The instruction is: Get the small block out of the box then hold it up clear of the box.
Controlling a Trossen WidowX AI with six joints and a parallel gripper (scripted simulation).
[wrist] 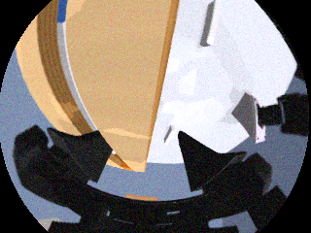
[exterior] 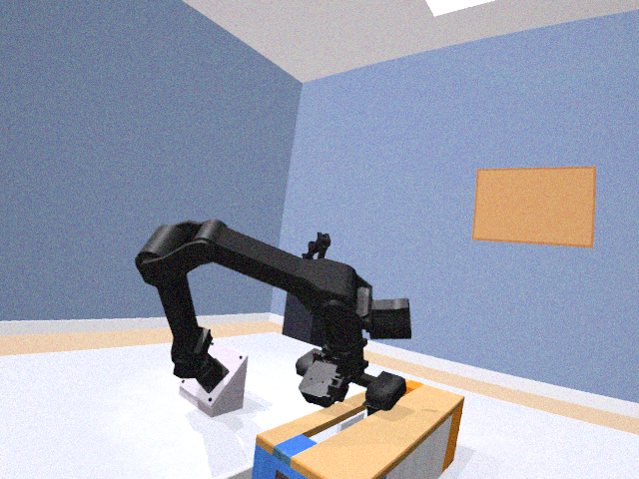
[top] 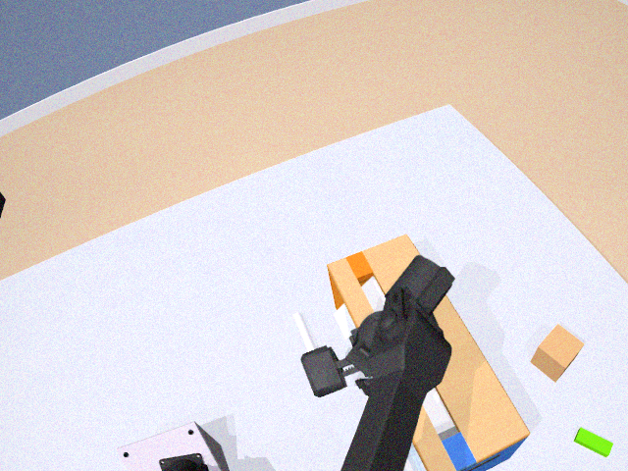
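Right now my gripper tip is 5 cm short of the tan block and 3 cm to the right of it. The rest, counted from my gripper tip: box 4 cm ahead, 2 cm to the right, 3 cm below; then tan cube 30 cm ahead, 8 cm to the right, 6 cm below.
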